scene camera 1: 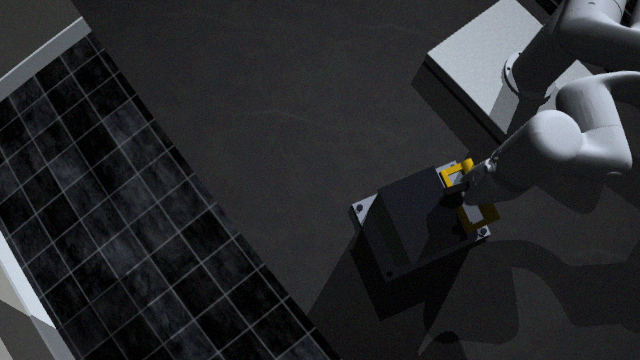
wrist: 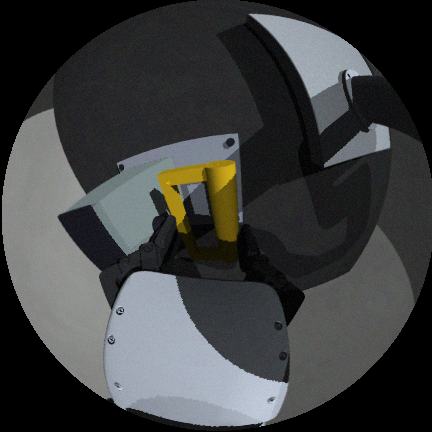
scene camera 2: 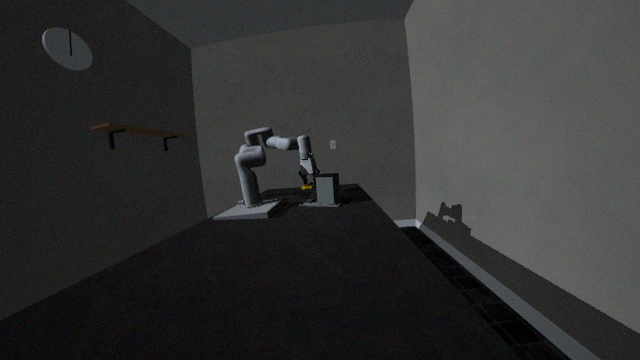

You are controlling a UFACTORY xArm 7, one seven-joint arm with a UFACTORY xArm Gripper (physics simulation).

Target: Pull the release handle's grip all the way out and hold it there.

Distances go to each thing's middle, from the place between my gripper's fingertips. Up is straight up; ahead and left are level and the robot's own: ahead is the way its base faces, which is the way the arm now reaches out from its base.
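My gripper: 110 mm above the base plate [scene camera 1: 362, 210], 60 mm short of it, 40 mm to the left of it.
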